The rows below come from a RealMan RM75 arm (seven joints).
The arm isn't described. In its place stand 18 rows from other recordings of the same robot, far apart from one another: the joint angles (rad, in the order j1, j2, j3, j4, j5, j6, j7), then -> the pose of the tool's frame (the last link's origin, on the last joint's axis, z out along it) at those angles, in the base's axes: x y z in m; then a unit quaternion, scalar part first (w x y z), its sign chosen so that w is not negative.
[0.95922 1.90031 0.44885 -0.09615 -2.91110 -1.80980 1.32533] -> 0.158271 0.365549 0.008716 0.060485 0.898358 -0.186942 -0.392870
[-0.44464 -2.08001 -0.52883 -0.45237 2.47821 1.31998 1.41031] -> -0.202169 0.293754 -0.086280 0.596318 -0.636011 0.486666 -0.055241
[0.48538 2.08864 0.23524 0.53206 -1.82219 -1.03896 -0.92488] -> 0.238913 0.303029 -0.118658 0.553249 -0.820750 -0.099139 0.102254
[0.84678 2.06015 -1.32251 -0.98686 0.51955 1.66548 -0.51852] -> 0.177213 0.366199 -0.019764 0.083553 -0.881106 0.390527 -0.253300
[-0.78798 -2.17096 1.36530 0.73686 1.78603 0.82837 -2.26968] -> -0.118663 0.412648 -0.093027 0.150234 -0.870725 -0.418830 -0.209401
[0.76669 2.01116 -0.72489 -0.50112 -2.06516 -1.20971 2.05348] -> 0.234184 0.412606 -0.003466 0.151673 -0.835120 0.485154 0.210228
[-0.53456 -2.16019 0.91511 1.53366 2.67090 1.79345 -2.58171] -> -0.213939 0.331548 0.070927 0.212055 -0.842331 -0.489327 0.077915
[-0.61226 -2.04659 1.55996 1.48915 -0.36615 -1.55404 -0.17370] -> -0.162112 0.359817 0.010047 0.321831 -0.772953 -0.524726 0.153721
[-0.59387 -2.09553 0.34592 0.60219 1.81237 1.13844 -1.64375] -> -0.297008 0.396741 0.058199 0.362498 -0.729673 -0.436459 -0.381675
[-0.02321 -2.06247 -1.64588 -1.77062 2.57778 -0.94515 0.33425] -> -0.233654 0.317375 0.067110 0.447512 -0.797632 -0.402213 -0.041731
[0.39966 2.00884 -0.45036 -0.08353 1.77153 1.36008 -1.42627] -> 0.348169 0.304608 0.016161 0.229286 -0.524163 0.607088 0.551476
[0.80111 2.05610 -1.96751 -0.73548 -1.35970 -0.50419 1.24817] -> 0.117317 0.396479 -0.126862 0.232187 -0.965775 -0.093654 0.067798
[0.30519 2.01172 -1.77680 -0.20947 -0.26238 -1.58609 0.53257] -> 0.290975 0.267593 -0.009373 0.373364 -0.799762 0.127296 0.452522
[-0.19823 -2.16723 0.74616 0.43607 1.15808 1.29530 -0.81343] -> -0.348128 0.272749 0.006287 0.486789 -0.740742 -0.284820 -0.364986
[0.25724 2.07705 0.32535 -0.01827 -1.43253 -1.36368 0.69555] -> 0.418634 0.239019 0.059106 0.677392 -0.445059 0.397819 0.429887
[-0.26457 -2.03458 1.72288 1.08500 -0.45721 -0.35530 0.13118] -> -0.293783 0.367068 -0.021903 0.474348 -0.778441 -0.409697 -0.034229
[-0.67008 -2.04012 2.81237 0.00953 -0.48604 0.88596 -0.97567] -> -0.309687 0.350154 -0.081653 0.294739 -0.869632 -0.353070 -0.179473
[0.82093 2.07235 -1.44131 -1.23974 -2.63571 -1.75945 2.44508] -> 0.138933 0.355441 -0.011993 0.079393 -0.932269 0.210573 -0.283250
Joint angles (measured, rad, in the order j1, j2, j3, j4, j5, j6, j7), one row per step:
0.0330 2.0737 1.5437 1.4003 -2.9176 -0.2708 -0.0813
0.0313 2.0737 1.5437 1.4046 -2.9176 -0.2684 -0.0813
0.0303 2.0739 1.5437 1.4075 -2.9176 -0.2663 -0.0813
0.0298 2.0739 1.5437 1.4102 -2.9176 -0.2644 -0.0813
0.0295 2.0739 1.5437 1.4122 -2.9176 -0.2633 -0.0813
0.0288 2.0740 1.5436 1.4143 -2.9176 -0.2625 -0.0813
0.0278 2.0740 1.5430 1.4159 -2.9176 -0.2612 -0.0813
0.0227 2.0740 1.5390 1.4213 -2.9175 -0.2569 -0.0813
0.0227 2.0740 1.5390 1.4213 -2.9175 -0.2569 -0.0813
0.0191 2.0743 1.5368 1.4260 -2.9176 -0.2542 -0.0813
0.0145 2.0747 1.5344 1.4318 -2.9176 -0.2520 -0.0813
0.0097 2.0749 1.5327 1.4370 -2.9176 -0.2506 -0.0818
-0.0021 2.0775 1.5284 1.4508 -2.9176 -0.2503 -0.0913
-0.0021 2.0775 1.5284 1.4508 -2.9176 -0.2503 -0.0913
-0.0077 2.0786 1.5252 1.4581 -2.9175 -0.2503 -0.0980
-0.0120 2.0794 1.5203 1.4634 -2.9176 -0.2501 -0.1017
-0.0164 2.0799 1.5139 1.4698 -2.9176 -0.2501 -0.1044
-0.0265 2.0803 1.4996 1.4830 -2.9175 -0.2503 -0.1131
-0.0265 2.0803 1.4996 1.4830 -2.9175 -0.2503 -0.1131
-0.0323 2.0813 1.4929 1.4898 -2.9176 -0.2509 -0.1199
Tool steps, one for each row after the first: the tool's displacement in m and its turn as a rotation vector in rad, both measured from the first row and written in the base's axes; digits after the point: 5 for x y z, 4 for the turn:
-0.00046 -0.00030 0.00050 0.0005 0.0002 0.0003
-0.00079 -0.00046 0.00074 0.0005 0.0005 0.0002
-0.00124 -0.00052 0.00101 0.0005 0.0005 0.0007
-0.00163 -0.00054 0.00124 0.0007 0.0006 0.0013
-0.00197 -0.00067 0.00147 0.0011 0.0008 0.0019
-0.00207 -0.00087 0.00143 0.0005 0.0008 0.0016
-0.00213 -0.00193 0.00071 -0.0032 0.0010 -0.0001
-0.00213 -0.00193 0.00071 -0.0032 0.0010 -0.0001
-0.00242 -0.00268 0.00049 -0.0047 0.0013 -0.0005
-0.00280 -0.00366 0.00043 -0.0055 0.0019 -0.0005
-0.00287 -0.00470 0.00061 -0.0053 0.0018 -0.0010
-0.00400 -0.00730 0.00100 -0.0017 -0.0044 0.0004
-0.00400 -0.00730 0.00100 -0.0017 -0.0044 0.0004
-0.00497 -0.00854 0.00102 -0.0002 -0.0096 0.0023
-0.00603 -0.00951 0.00022 -0.0017 -0.0123 0.0046
-0.00762 -0.01051 -0.00076 -0.0038 -0.0141 0.0087
-0.01070 -0.01285 -0.00294 -0.0087 -0.0212 0.0167
-0.01070 -0.01285 -0.00294 -0.0087 -0.0212 0.0167
-0.01213 -0.01420 -0.00398 -0.0100 -0.0265 0.0201

